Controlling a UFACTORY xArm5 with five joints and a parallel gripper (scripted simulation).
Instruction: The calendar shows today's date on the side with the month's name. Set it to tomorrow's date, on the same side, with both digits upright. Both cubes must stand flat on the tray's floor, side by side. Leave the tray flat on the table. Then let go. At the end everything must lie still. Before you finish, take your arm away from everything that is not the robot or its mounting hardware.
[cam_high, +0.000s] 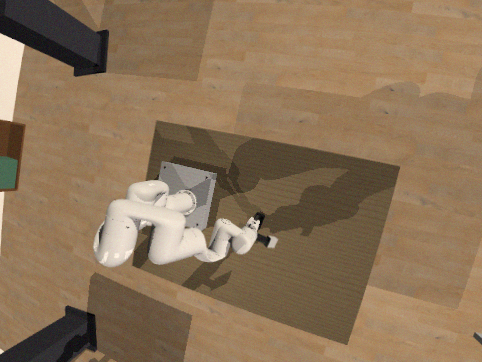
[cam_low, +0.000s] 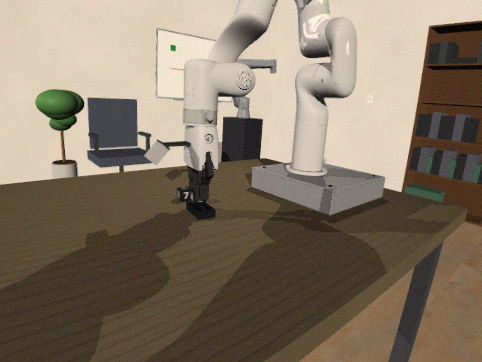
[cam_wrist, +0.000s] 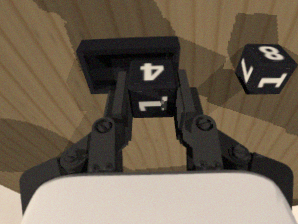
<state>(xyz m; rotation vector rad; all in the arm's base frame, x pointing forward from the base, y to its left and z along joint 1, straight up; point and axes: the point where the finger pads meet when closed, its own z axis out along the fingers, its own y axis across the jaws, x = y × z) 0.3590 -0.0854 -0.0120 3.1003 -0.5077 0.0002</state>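
Right now the dark calendar tray is 4 cm below my hand, 2 cm to the left of it and 1 cm ahead of it.
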